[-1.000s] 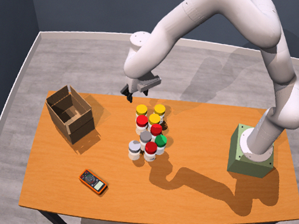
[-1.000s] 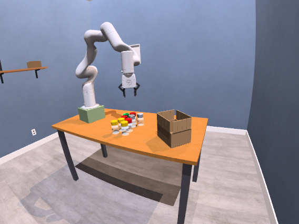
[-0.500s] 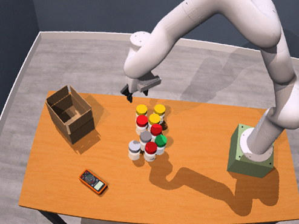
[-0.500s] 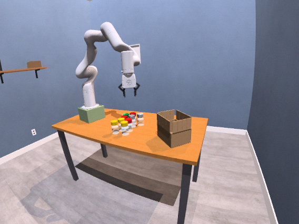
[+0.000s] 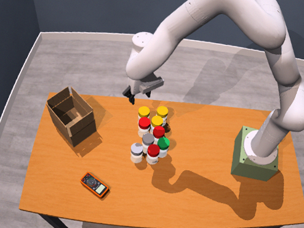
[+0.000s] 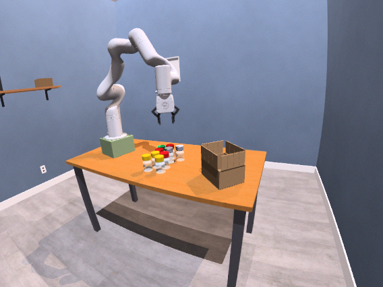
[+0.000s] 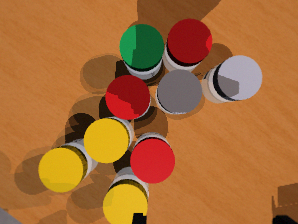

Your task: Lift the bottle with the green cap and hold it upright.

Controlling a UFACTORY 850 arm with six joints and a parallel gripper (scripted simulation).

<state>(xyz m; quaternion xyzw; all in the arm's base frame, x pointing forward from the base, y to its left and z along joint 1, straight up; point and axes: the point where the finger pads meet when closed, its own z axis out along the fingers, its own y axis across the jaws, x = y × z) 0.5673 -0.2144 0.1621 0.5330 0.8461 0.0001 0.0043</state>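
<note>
My hand is 250 mm above the green-capped bottle, 120 mm to the right of it and 100 mm past it. From my hand the other things lie so: multimeter (280 mm below, 270 mm to the left, 220 mm ahead).
</note>
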